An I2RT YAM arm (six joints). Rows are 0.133 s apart.
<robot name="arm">
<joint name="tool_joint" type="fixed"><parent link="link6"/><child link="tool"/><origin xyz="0 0 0" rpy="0 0 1.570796"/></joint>
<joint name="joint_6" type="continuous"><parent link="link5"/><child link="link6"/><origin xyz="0.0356 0 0.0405" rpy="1.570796 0 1.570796"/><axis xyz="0 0 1"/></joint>
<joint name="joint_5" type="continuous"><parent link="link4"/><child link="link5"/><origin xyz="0.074 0.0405 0.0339" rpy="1.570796 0 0"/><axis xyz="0 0 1"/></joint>
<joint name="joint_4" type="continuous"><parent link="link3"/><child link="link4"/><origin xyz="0.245 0.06 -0.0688"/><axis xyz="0 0 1"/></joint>
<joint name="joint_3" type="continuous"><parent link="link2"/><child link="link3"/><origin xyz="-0.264 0 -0.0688" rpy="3.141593 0 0"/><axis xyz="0 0 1"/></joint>
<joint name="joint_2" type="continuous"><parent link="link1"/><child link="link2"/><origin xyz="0.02 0.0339 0.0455" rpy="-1.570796 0 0"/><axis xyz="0 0 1"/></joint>
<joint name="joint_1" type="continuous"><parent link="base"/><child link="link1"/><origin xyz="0 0 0.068"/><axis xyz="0 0 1"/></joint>
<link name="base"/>
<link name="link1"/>
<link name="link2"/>
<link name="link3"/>
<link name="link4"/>
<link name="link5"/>
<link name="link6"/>
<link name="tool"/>
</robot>
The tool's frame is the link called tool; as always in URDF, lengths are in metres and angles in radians. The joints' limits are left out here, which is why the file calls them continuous.
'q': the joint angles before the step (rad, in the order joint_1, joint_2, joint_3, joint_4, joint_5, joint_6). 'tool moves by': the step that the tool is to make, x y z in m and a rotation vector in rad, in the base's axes. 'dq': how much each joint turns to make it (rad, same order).
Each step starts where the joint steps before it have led.
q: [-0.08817, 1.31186, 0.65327, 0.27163, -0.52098, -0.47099]
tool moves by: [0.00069, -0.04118, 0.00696, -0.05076, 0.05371, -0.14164]
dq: [-0.14101, 0.00763, 0.06664, -0.13360, 0.02474, -0.06077]
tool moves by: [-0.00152, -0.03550, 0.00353, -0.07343, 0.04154, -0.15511]
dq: [-0.11125, 0.02112, 0.05052, -0.07436, 0.07710, -0.05817]
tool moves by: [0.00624, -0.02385, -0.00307, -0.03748, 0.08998, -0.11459]
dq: [-0.05773, 0.06468, 0.07135, -0.08815, 0.08366, -0.03005]
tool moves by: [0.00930, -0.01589, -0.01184, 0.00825, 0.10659, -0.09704]
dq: [-0.02624, 0.08458, 0.06065, -0.07286, 0.07776, 0.01453]
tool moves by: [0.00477, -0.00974, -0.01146, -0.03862, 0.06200, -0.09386]
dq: [-0.01010, 0.05209, 0.01593, -0.00253, 0.10328, 0.00796]
